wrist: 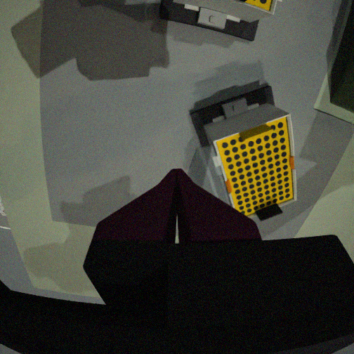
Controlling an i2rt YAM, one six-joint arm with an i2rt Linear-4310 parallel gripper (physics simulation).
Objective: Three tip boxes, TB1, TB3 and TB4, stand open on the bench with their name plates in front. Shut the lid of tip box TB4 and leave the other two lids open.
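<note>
Tip box TB4 [256, 167], with a yellow top full of dark holes, stands right of centre in the wrist view. Its dark hinge side faces up the view; its name plate does not show. The yellow top is uncovered. A faint see-through shape lies along its left side, too dim to tell clearly as the lid. My gripper [176, 177] is shut, its dark red fingertips together with nothing between them. The tips appear left of TB4's lower left part, apart from it in the view. Another box, likely TB3 [240, 10], shows partly at the top edge. TB1 does not show.
A dark green raised block [345, 75] with a pale edge stands at the right edge, right of TB4. Dark shadows fall on the grey bench surface [115, 125] at upper left and near the fingers. A pale green strip [20, 175] runs down the left side.
</note>
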